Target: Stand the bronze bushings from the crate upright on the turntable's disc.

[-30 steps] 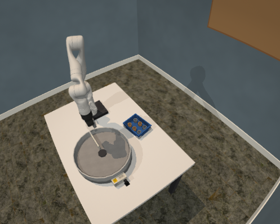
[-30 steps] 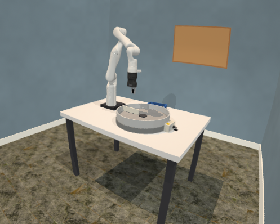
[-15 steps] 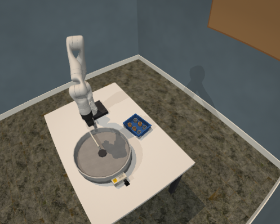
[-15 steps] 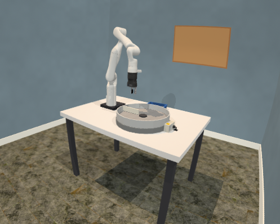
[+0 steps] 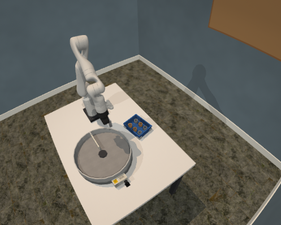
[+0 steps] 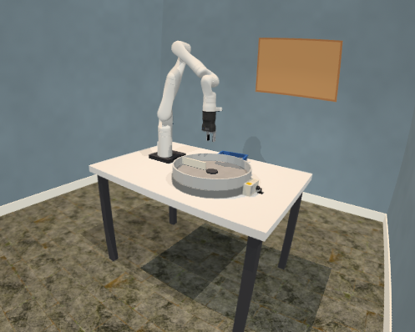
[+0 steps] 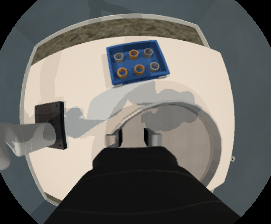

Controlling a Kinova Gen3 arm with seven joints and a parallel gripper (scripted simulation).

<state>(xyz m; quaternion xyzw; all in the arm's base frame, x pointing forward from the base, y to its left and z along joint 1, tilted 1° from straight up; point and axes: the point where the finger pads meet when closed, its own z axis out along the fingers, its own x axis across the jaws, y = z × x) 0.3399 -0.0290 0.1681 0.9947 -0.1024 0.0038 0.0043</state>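
The blue crate is 6 cm ahead of my hand, 21 cm to the left of it and 17 cm below it. Also, from my hand: grey turntable disc (8 cm ahead, 16 cm to the right, 15 cm below).
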